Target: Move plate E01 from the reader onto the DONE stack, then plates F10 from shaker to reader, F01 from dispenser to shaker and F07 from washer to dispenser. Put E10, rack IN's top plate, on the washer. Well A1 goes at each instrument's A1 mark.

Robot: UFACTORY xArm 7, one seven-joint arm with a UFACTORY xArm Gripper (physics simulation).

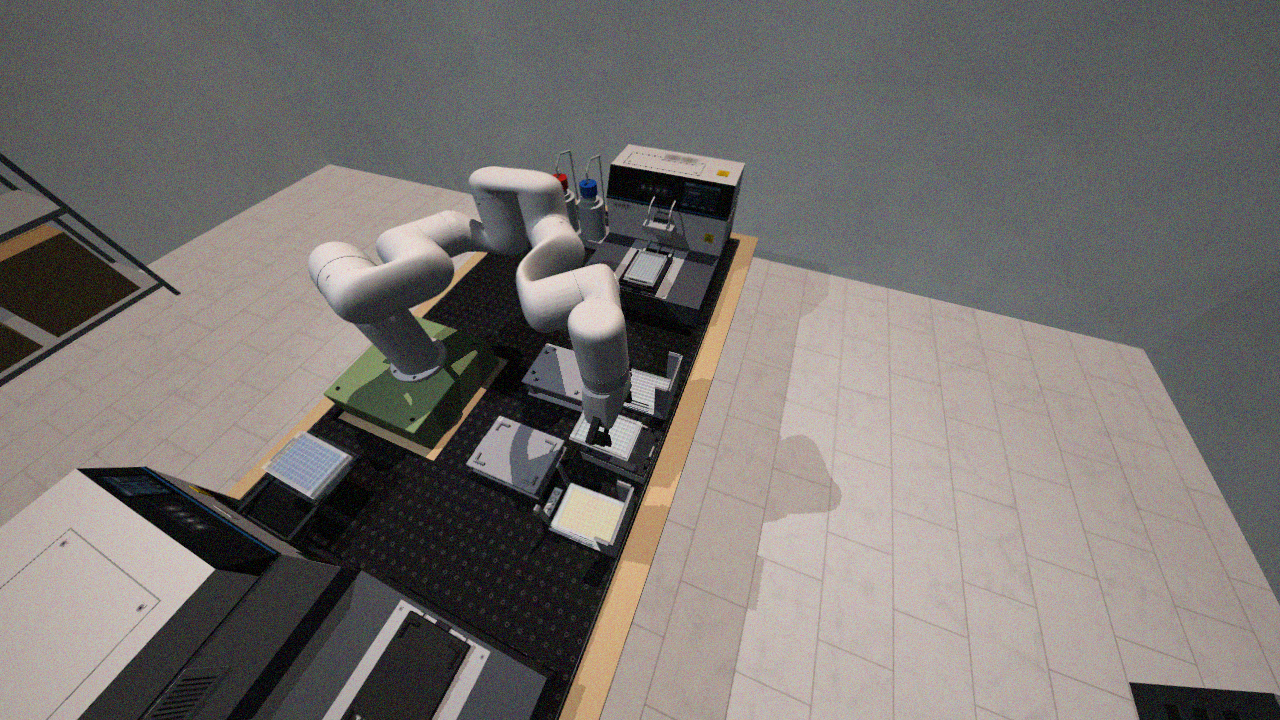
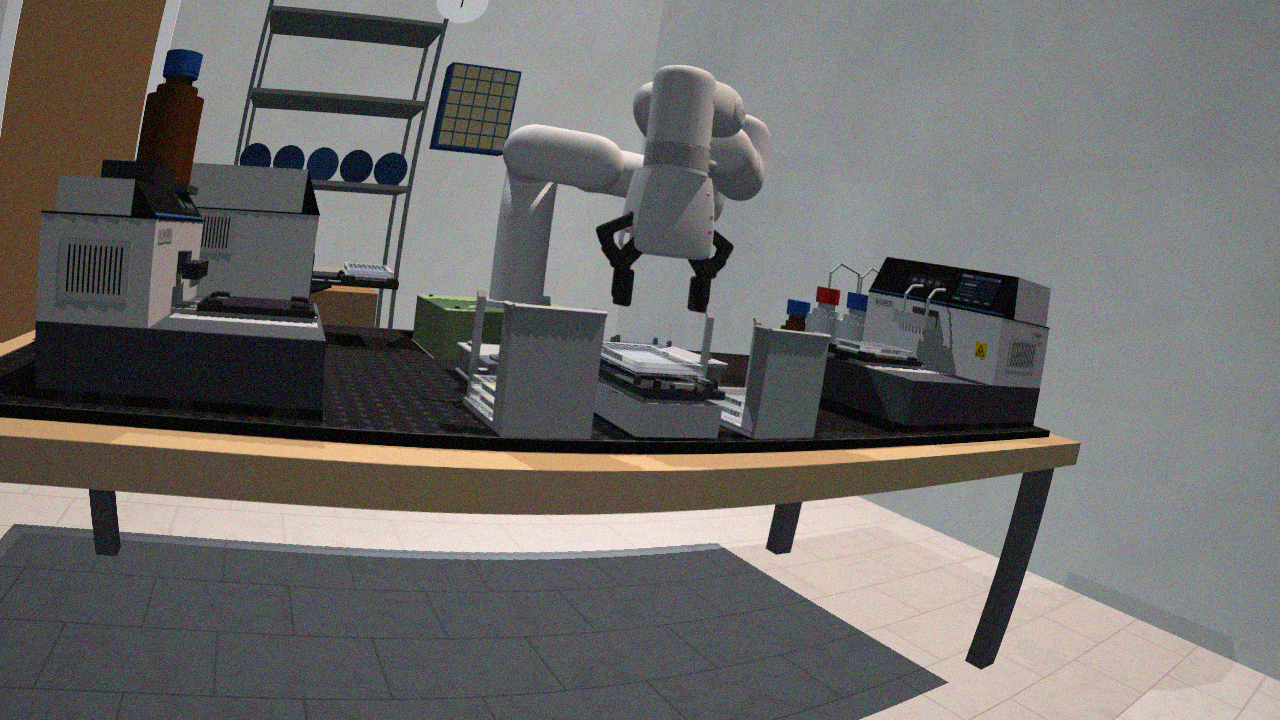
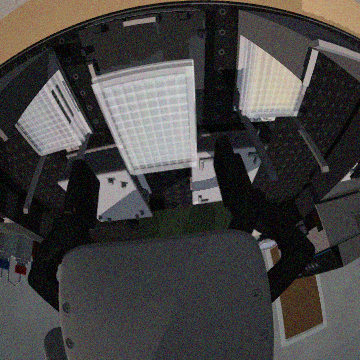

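Seen in the pictures: gripper, fingertip midpoint: (image 1: 614, 420) (image 2: 660, 308) (image 3: 150, 159); arm's base, link origin: (image 1: 420, 360).
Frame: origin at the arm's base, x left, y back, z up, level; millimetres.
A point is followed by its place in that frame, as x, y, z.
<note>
My gripper (image 1: 602, 437) @(-32, -504, 54) (image 2: 659, 299) @(-32, -504, 54) (image 3: 150, 159) @(-32, -504, 54) is open and empty, above a white plate (image 1: 630, 439) @(-35, -536, -1) (image 2: 646, 358) @(-49, -516, -1) (image 3: 150, 120) @(-31, -495, -1) that lies on the low shaker (image 2: 657, 416) @(-69, -583, -51). A gap shows between the fingertips and this plate. A pale blue plate (image 1: 308, 463) @(-284, 1, 47) (image 2: 366, 269) @(-292, -27, 45) lies on the reader's extended tray. A white plate (image 1: 647, 267) @(455, -418, 24) (image 2: 877, 350) @(420, -453, 24) lies on the washer (image 1: 675, 192) @(626, -444, 157) (image 2: 957, 335) @(601, -496, 70). The dispenser's dark nest (image 1: 411, 667) @(-470, -356, 15) (image 2: 255, 306) @(-498, -405, 15) holds no plate. A yellowish plate (image 1: 590, 514) @(-185, -506, -42) (image 3: 272, 85) @(-174, -491, -45) and a white plate (image 1: 646, 390) @(110, -524, -42) (image 3: 52, 117) @(94, -507, -43) lie in the two side racks. Labels and A1 marks are unreadable.
Tall rack walls (image 2: 550, 371) @(-191, -575, -11) (image 2: 787, 385) @(104, -585, -13) stand on both sides of the shaker. Two grey pads (image 1: 510, 461) @(-142, -312, -37) (image 1: 552, 368) @(85, -300, -17) lie between the racks and the green arm base (image 1: 366, 385) @(-96, 75, -3). Bottles (image 1: 590, 214) @(648, -167, 28) stand beside the washer. An amber bottle (image 2: 170, 125) @(-657, -282, 228) rises above the dispenser.
</note>
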